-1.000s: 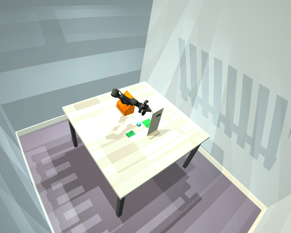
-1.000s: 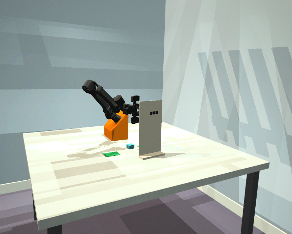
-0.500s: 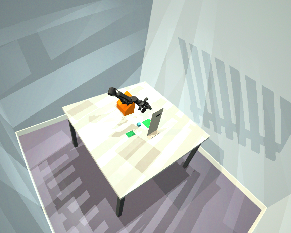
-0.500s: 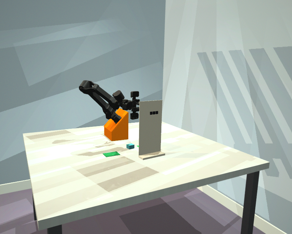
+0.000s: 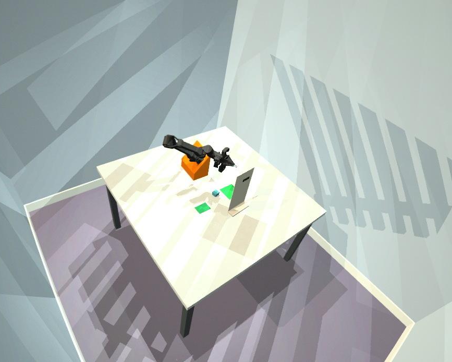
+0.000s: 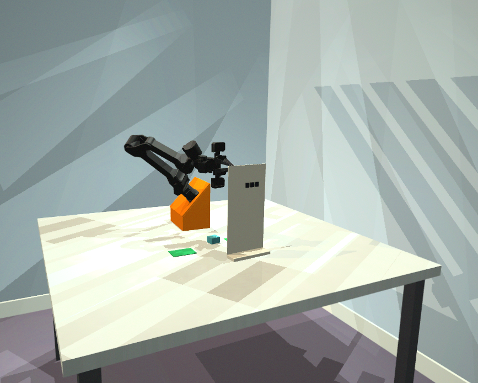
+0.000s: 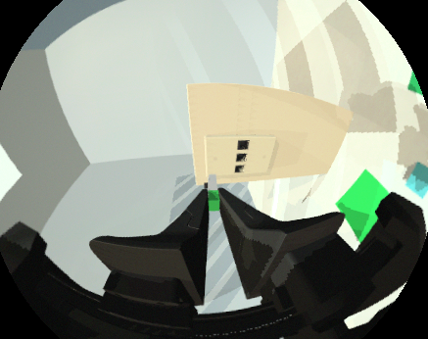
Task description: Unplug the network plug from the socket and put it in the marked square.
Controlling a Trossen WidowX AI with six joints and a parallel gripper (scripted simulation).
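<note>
My gripper tip is 33 cm above the green marked square, 7 cm to the right of it and 5 cm past it. The rest, counted from my gripper tip: upright panel (17 cm below, 11 cm ahead, 3 cm to the left); network plug (right at my gripper tip).
</note>
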